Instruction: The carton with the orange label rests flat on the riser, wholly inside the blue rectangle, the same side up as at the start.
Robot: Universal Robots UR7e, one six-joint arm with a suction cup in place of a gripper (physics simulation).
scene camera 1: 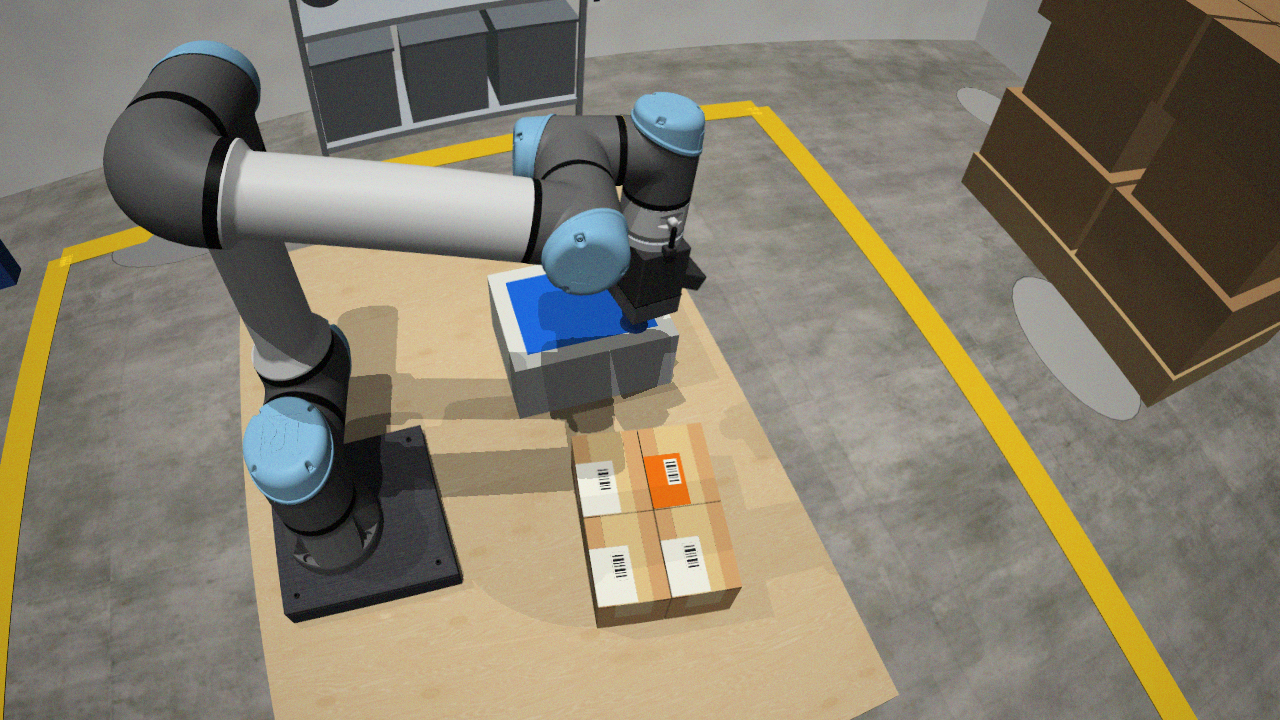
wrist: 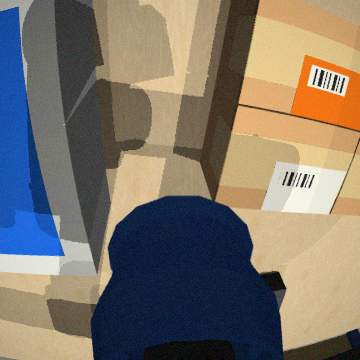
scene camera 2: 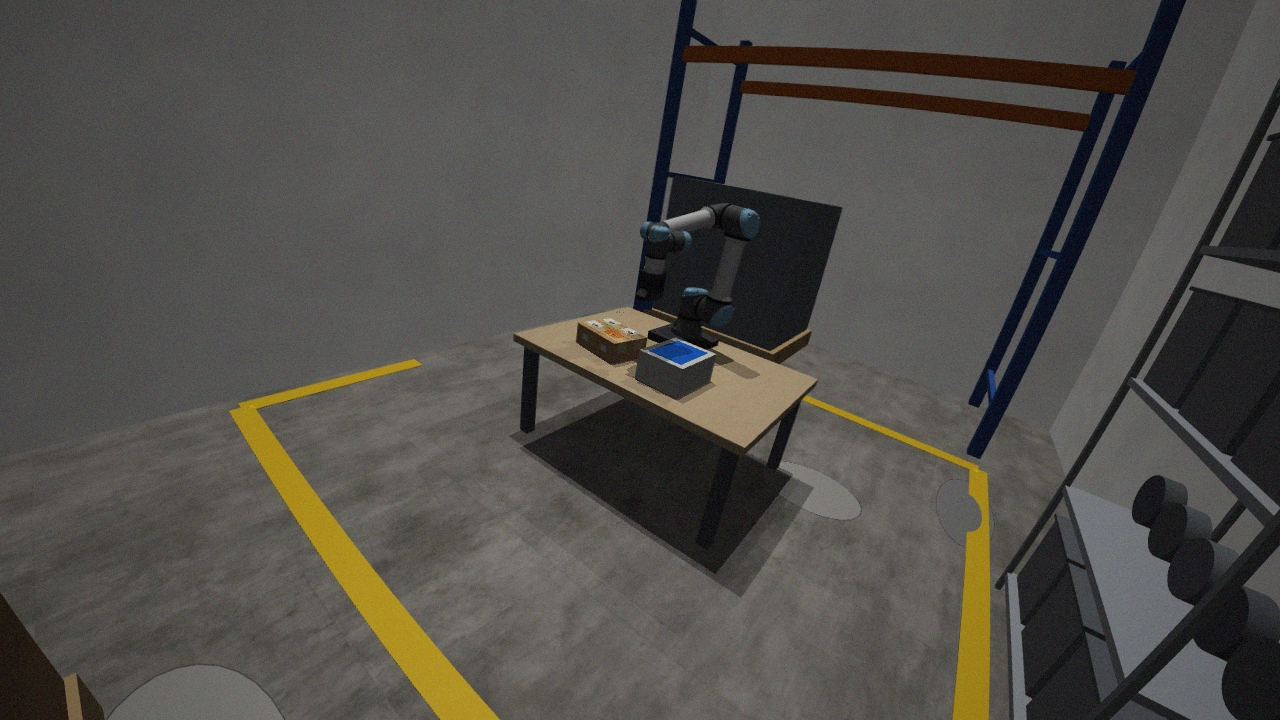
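Seen in the pictures: hand, tool point: (wrist: 180, 259) (scene camera 2: 647, 307); arm's base, link origin: (scene camera 1: 333, 527) (scene camera 2: 685, 332).
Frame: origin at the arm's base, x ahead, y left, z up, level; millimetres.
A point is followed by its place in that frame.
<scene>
The carton with the orange label (scene camera 1: 666, 483) {x 447, y -157, z 57 mm} (scene camera 2: 614, 334) {x 443, y -152, z 54 mm} (wrist: 327, 95) {x 450, y -143, z 57 mm} lies flat, label up, in a two-by-two block with three white-labelled cartons, at the corner nearer the riser and away from the robot's base. The grey riser (scene camera 1: 572, 385) {x 415, y 67, z 21 mm} (scene camera 2: 657, 374) {x 594, y 139, z 22 mm} (wrist: 30, 265) {x 352, y 142, z 86 mm} stands apart from the block, with the blue rectangle (scene camera 1: 537, 313) {x 404, y 168, z 85 mm} (scene camera 2: 677, 351) {x 471, y 153, z 86 mm} (wrist: 12, 125) {x 480, y 97, z 86 mm} on top. In scene camera 1 the arm covers part of the rectangle. My suction gripper (scene camera 1: 634, 324) {x 465, y -8, z 217 mm} (scene camera 2: 642, 293) {x 465, y -8, z 217 mm} (wrist: 180, 220) hangs in the air with no carton on it. In the wrist view the cup shows below the gap between riser and block.
The white-labelled cartons (scene camera 1: 597, 488) {x 361, y -123, z 57 mm} (scene camera 1: 613, 577) {x 320, y -246, z 57 mm} (scene camera 1: 687, 565) {x 411, y -274, z 57 mm} touch the orange-labelled one's block. The arm's dark base plate (scene camera 1: 402, 573) {x 72, y -107, z 4 mm} is on the wooden table (scene camera 1: 501, 662) {x 146, y -265, z -34 mm} left of them. Large brown boxes (scene camera 1: 1074, 143) and a shelf unit (scene camera 1: 580, 80) stand on the floor beyond.
</scene>
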